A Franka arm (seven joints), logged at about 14 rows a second.
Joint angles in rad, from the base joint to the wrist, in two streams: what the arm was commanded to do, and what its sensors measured. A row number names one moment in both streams.
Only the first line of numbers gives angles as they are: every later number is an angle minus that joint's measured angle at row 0.
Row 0, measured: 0.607 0.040 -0.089 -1.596 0.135 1.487 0.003
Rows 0 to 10, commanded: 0.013 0.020 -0.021 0.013 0.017 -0.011 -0.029; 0.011 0.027 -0.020 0.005 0.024 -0.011 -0.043; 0.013 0.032 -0.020 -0.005 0.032 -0.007 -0.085; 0.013 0.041 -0.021 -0.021 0.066 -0.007 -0.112; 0.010 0.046 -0.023 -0.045 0.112 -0.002 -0.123; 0.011 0.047 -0.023 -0.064 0.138 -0.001 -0.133; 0.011 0.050 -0.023 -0.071 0.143 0.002 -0.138; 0.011 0.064 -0.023 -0.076 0.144 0.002 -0.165; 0.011 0.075 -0.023 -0.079 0.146 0.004 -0.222; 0.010 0.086 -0.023 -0.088 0.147 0.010 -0.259; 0.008 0.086 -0.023 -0.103 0.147 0.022 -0.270
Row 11, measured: 0.001 0.077 -0.009 -0.085 0.119 0.005 -0.207
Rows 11 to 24, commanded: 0.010 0.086 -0.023 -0.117 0.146 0.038 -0.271; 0.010 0.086 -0.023 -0.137 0.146 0.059 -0.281; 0.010 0.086 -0.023 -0.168 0.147 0.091 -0.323; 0.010 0.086 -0.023 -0.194 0.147 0.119 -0.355; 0.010 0.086 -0.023 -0.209 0.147 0.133 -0.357; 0.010 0.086 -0.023 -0.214 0.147 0.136 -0.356; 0.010 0.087 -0.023 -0.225 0.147 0.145 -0.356; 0.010 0.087 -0.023 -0.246 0.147 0.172 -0.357; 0.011 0.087 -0.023 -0.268 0.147 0.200 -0.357; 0.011 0.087 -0.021 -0.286 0.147 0.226 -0.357; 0.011 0.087 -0.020 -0.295 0.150 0.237 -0.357; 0.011 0.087 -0.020 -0.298 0.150 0.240 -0.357; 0.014 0.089 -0.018 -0.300 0.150 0.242 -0.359; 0.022 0.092 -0.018 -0.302 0.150 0.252 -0.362
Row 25, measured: 0.003 0.098 -0.010 -0.288 0.123 0.226 -0.337
